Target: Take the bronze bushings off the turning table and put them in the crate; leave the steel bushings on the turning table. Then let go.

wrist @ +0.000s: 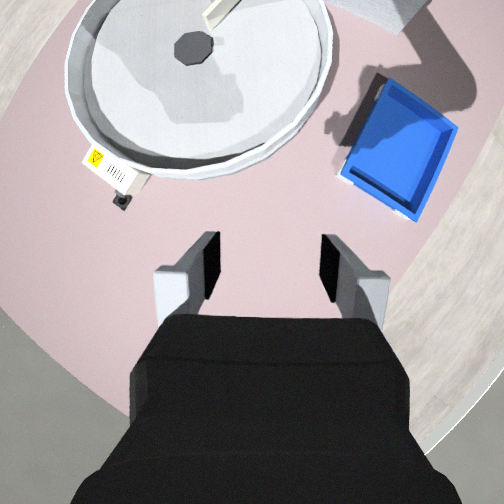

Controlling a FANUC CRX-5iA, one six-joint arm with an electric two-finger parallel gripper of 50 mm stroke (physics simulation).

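Observation:
The turning table [200,85] is a white round dish with a raised rim at the upper left, with a dark octagonal hub [193,47] near its middle. I see no bushings on it, bronze or steel. The blue crate [400,147] lies at the right and looks empty. My gripper [270,265] is open and empty, high above the pink mat, below the turning table and left of the crate.
A cream bar [220,12] reaches over the dish from the top edge. A white control box with a yellow label [112,170] sits at the dish's lower left rim. A grey block [385,12] stands at the top right. Wood floor surrounds the mat.

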